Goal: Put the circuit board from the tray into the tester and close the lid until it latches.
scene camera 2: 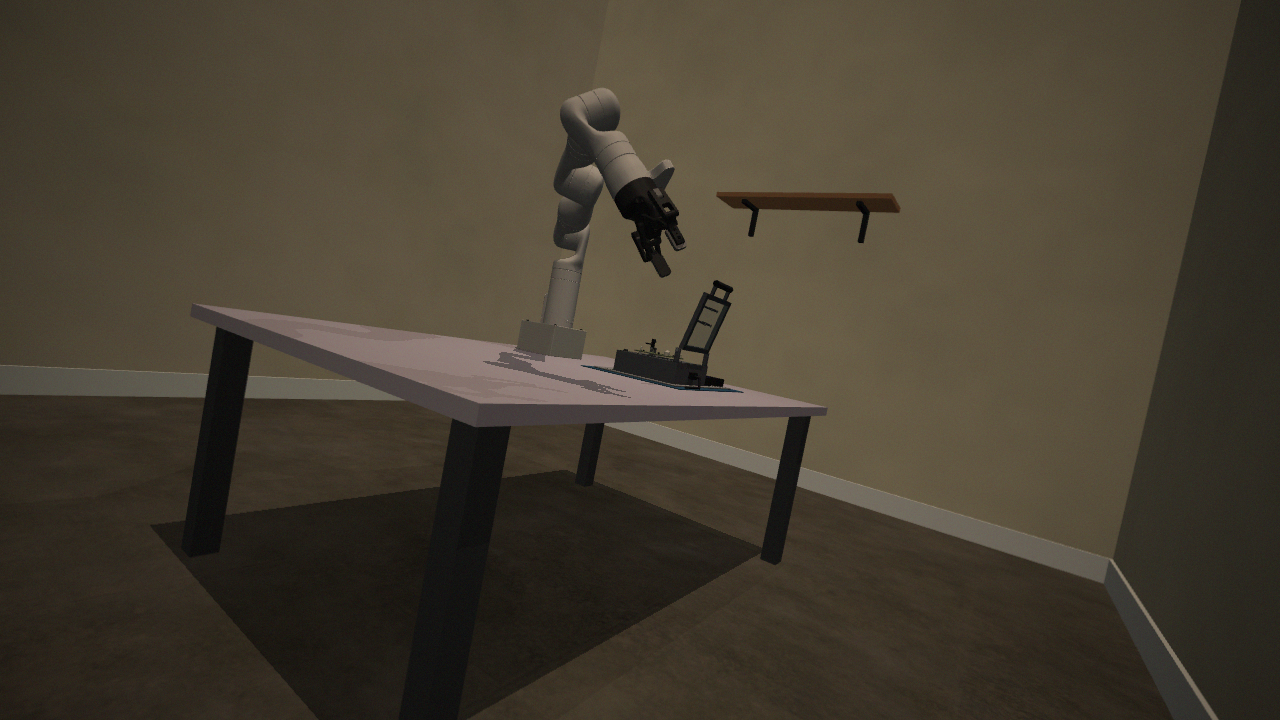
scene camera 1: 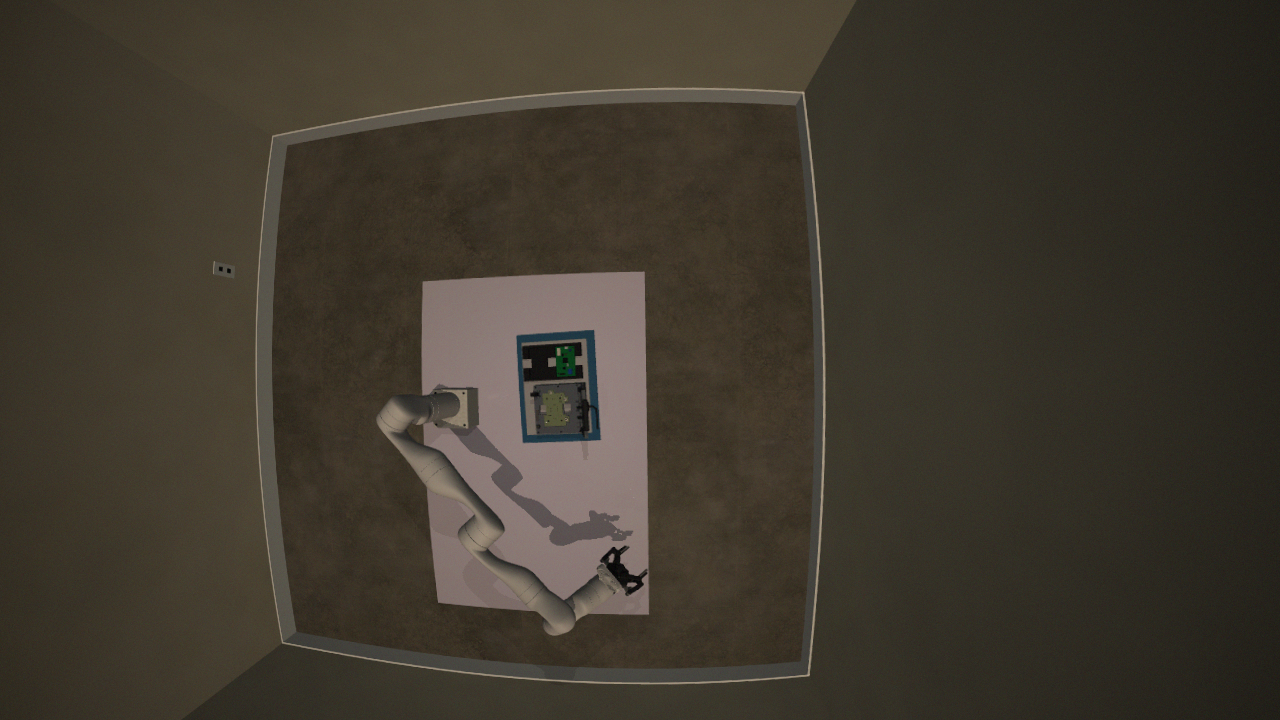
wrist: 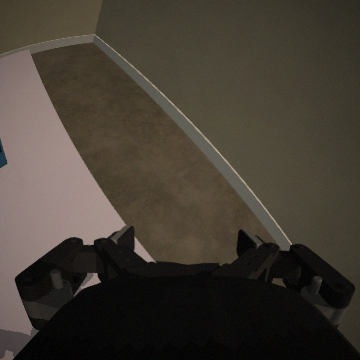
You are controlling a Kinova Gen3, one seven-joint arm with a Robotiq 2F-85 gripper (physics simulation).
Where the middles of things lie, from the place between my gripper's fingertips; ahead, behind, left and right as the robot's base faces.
I see the tester lid [scene camera 2: 710, 313] 490 mm to the left of my hand, 120 mm behind it and 50 mm below it.
